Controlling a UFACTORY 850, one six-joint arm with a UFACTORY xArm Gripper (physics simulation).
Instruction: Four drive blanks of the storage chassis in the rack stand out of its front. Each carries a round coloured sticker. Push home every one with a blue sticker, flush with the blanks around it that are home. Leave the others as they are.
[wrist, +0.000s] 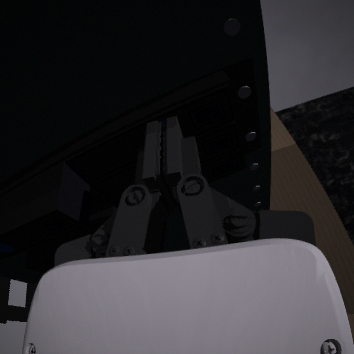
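My gripper (168, 137) is shut and empty. Its fingertips are over the dark front of the storage chassis (210, 117), and a sliver of blue shows right at the tips. The fingers hide most of whatever bears that blue, and I cannot tell whether they touch it. Left of the fingers a dark drive blank (40, 205) stands well out of the front. A blue sticker (6, 247) shows partly at the left edge, on the dark face below that blank's side. The blanks right of the fingers look level with each other, though the picture is very dark.
A dark rack post with a row of round screw heads (244, 91) runs down the right of the chassis. Beyond it are a wooden surface (295, 185), a black speckled area (325, 130) and a grey wall (310, 45). The gripper's pale housing (190, 300) fills the bottom.
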